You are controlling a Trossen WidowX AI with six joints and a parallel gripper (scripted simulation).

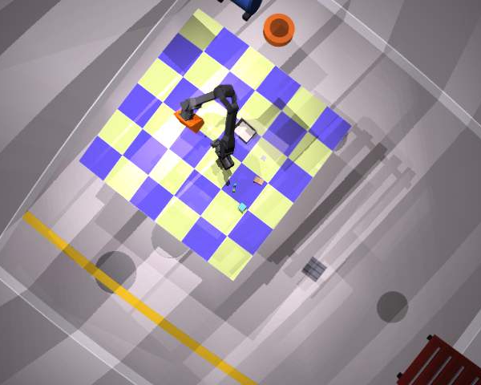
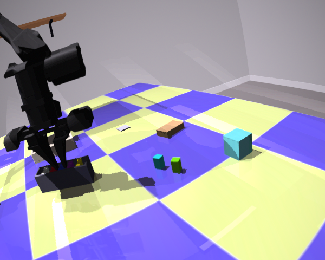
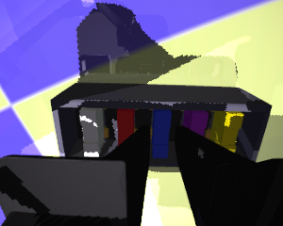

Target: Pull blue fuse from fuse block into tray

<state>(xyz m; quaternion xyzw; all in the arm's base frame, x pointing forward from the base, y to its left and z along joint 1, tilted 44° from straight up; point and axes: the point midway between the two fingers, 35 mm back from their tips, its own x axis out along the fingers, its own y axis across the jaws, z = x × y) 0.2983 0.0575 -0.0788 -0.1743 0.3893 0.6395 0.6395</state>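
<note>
Now: gripper tip 10 mm above the blue fuse. Round my gripper tip: purple fuse: 20 mm ahead, 10 mm to the right, 10 mm below; then yellow fuse: 40 mm ahead, 10 mm to the right, 10 mm below; then red fuse: 20 mm behind, 10 mm to the left, 10 mm below.
</note>
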